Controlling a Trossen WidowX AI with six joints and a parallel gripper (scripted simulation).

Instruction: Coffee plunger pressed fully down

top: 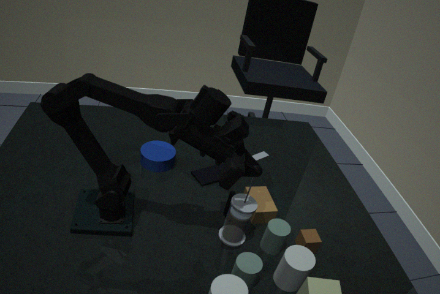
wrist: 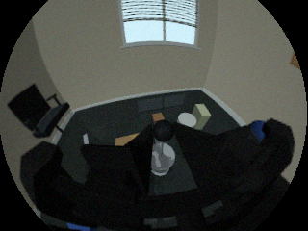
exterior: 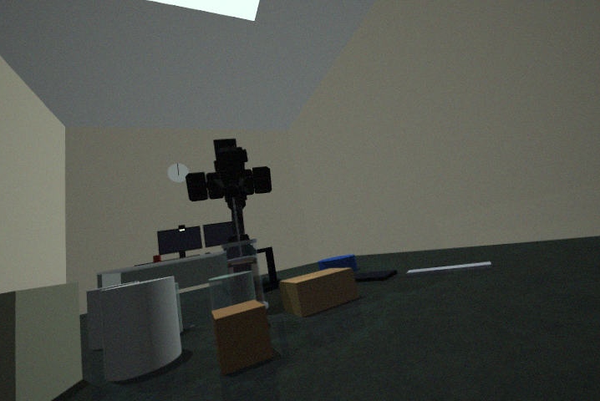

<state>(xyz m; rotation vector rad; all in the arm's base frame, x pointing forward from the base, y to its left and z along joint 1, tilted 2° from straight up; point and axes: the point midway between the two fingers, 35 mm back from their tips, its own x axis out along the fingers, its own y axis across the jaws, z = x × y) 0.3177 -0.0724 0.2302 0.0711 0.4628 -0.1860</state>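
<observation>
My gripper tip is 120 mm above the glass coffee press, 20 mm to the right of it and 10 mm past it. From my gripper tip the other things lie so: small orange cube (210 mm below, 190 mm ahead, 50 mm to the right); then pale block (260 mm to the right, 180 mm below, 120 mm ahead); then orange box (210 mm below, 100 mm to the left, 90 mm ahead).
</observation>
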